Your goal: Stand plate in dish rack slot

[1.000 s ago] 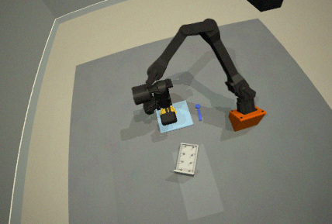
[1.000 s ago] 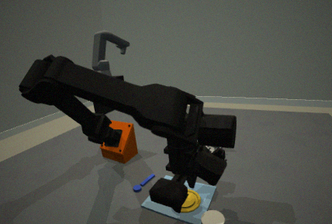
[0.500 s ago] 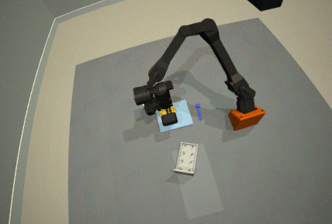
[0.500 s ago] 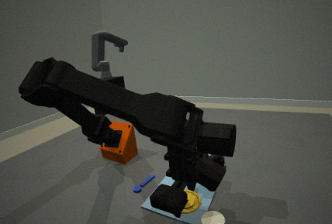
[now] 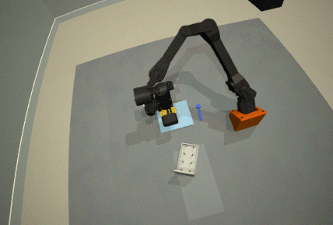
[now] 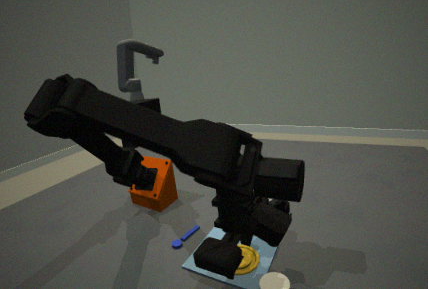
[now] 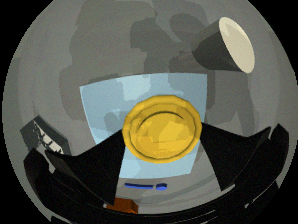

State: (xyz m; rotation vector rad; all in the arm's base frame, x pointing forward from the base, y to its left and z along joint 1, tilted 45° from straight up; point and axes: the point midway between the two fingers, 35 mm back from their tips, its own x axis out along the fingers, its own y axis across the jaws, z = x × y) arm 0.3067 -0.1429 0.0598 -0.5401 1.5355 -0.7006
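My gripper tip is 20 mm past the light blue mat, 20 mm to the right of it and 10 mm above it. Round my gripper tip: white cup: 80 mm ahead, 60 mm to the right, 20 mm above; blue spoon: 140 mm behind, 30 mm to the left; yellow plate: 10 mm above.
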